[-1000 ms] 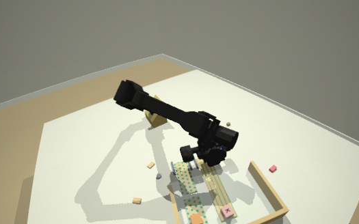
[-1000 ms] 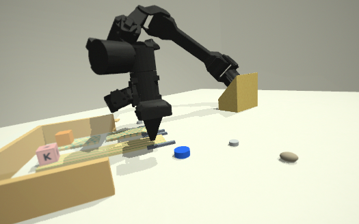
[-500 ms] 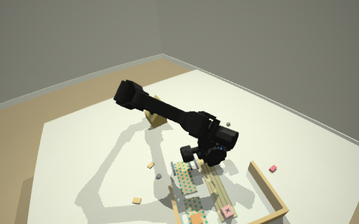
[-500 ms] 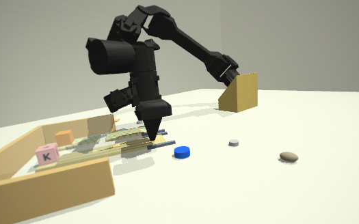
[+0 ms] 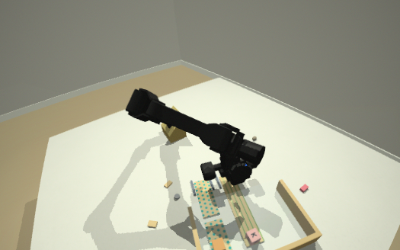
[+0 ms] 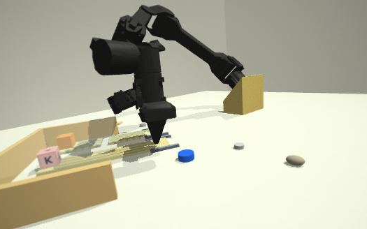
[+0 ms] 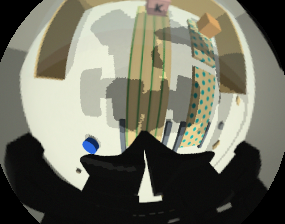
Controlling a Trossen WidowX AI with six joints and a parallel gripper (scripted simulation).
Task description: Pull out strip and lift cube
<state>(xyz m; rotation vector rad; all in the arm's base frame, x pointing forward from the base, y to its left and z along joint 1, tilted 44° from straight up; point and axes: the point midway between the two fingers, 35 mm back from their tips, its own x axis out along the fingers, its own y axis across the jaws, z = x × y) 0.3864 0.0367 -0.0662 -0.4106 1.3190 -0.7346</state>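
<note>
The blue disc lies 100 mm to the left of my gripper tip and 20 mm behind it. Also, from my gripper tip: tan pebble 240 mm to the left, 130 mm behind.
</note>
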